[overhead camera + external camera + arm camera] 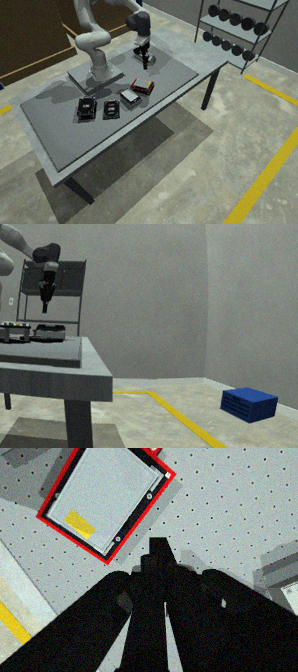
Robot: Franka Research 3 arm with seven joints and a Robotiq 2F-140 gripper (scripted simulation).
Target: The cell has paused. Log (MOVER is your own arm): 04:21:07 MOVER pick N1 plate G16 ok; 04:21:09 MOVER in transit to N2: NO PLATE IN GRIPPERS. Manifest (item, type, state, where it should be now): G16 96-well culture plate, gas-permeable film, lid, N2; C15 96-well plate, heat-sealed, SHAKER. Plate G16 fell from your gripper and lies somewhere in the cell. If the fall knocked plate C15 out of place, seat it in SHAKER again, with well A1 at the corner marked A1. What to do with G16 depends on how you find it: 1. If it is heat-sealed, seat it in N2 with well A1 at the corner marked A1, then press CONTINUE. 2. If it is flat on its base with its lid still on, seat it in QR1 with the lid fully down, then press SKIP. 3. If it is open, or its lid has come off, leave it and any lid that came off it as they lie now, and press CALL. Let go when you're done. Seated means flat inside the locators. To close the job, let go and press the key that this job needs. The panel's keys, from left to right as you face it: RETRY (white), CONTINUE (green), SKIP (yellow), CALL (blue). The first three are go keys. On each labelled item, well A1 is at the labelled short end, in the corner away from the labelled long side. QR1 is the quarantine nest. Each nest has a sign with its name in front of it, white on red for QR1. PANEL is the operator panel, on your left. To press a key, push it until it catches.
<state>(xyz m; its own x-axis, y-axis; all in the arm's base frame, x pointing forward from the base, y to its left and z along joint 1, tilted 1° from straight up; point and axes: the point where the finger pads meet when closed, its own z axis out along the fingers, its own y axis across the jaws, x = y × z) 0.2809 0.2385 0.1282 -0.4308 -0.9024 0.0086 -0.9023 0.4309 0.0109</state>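
Now: the yellow SKIP key 23 cm behind my hand, 19 cm to the left of it and 10 cm below it. Round my hand: plate lid 4 cm ahead, 7 cm to the right, 12 cm below; QR1 nest 4 cm ahead, 7 cm to the right, 13 cm below; white-topped plate 8 cm ahead, 24 cm to the right, 11 cm below.
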